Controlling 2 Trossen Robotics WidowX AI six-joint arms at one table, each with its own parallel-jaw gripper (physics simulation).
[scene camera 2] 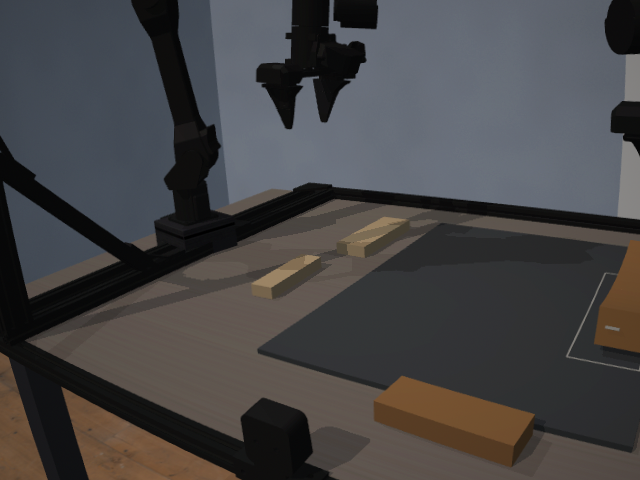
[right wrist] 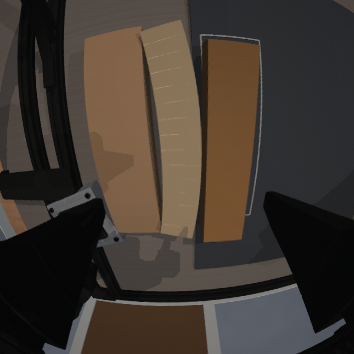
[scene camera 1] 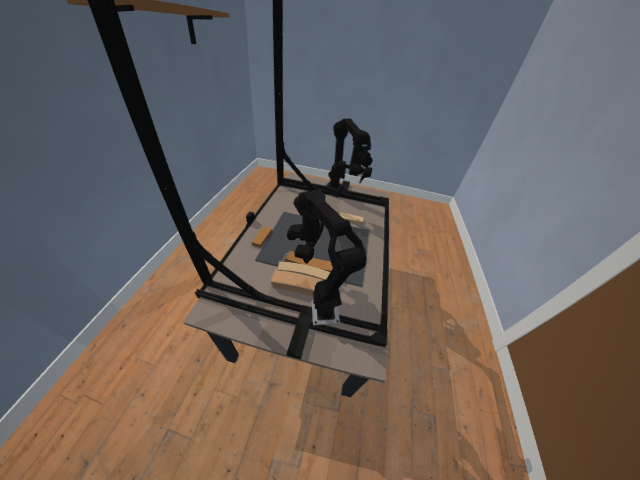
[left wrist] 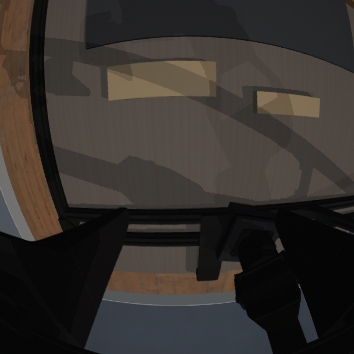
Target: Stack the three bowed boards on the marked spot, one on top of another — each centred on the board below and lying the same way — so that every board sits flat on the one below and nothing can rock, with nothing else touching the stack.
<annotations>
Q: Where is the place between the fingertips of my right gripper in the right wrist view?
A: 185,203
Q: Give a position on a dark brown board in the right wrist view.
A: At 230,69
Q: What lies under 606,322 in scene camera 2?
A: A dark brown board.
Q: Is my left gripper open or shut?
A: Open.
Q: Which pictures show the mid-brown board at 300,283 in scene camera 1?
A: The right wrist view and scene camera 1 only.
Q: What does the brown block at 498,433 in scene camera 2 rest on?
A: The table.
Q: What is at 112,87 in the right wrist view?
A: A mid-brown board.
</annotations>
